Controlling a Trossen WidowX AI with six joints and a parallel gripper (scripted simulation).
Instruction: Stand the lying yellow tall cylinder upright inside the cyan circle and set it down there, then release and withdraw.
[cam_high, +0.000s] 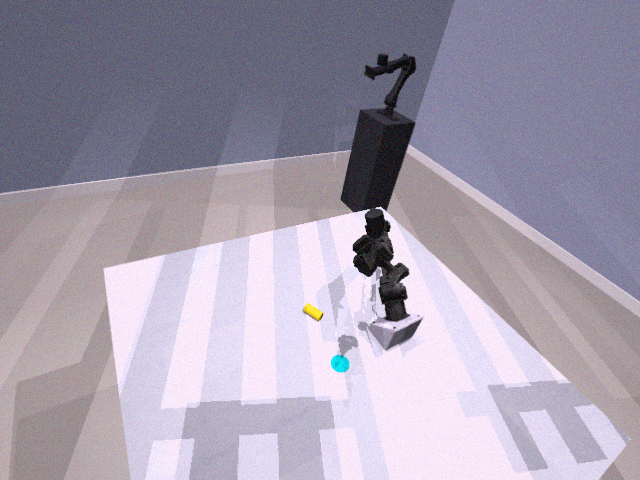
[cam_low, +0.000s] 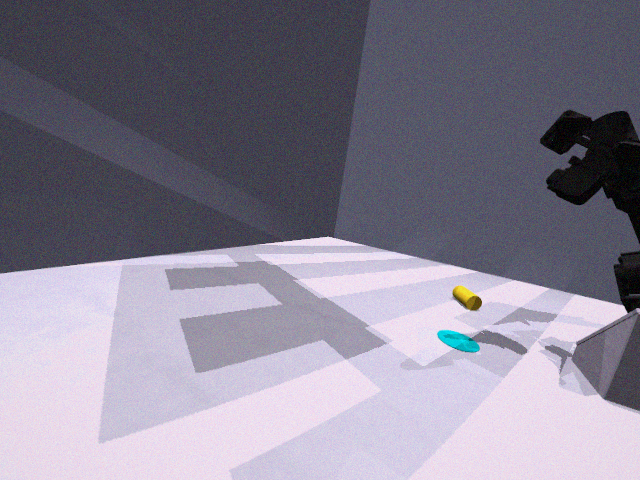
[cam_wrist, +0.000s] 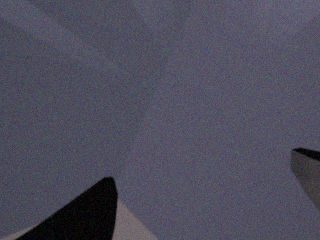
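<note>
My gripper tip is 80 mm short of the yellow cylinder, 170 mm to the left of it and 310 mm above it. Round my gripper tip: cyan circle: 90 mm ahead, 30 mm to the left, 320 mm below.
</note>
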